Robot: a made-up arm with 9 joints.
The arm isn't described. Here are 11 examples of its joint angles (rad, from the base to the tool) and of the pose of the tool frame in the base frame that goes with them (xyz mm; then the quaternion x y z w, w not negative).
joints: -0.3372 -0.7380 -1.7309 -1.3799 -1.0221 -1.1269 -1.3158 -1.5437 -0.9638
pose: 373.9 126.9 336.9 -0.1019 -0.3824 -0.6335 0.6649
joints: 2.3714 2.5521 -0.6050 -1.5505 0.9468 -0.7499 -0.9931 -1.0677 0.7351
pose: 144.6 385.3 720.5 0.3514 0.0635 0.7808 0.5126
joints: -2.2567 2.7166 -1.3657 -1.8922 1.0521 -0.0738 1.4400 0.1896 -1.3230
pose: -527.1 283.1 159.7 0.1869 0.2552 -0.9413 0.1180
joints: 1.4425 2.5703 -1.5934 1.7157 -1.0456 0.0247 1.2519 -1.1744 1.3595
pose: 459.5 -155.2 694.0 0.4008 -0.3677 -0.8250 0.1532
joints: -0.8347 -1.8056 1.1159 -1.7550 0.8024 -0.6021 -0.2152 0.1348 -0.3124
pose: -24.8 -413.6 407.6 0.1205 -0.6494 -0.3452 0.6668
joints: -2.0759 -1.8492 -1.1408 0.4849 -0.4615 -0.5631 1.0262 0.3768 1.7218
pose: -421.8 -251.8 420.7 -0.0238 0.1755 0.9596 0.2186
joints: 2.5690 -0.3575 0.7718 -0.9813 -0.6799 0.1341 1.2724 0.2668 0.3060
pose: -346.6 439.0 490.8 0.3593 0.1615 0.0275 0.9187
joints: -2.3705 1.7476 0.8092 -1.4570 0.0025 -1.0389 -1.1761 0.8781 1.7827
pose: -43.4 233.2 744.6 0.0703 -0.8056 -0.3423 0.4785
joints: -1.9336 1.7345 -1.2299 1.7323 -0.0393 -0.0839 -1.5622 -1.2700 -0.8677
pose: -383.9 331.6 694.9 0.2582 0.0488 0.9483 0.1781
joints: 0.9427 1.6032 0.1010 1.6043 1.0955 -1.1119 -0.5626 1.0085 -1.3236
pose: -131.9 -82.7 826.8 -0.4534 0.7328 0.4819 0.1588
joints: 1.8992 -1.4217 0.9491 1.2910 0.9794 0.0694 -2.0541 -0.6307 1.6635
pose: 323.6 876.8 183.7 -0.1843 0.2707 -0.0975 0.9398
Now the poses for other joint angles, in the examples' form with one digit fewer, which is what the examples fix.
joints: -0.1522 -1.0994 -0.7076 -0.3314 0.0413 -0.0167 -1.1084 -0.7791 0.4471
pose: 611 31 -30 -0.437 0.451 -0.429 0.649
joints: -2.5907 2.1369 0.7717 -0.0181 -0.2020 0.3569 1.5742 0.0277 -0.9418
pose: 31 204 475 -0.597 0.333 0.179 0.707
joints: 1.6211 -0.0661 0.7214 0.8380 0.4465 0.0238 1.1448 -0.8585 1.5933
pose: -167 262 55 0.209 0.653 -0.721 0.093
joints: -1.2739 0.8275 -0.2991 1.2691 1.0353 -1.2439 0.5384 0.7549 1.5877
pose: 0 170 482 -0.840 0.495 0.205 0.090
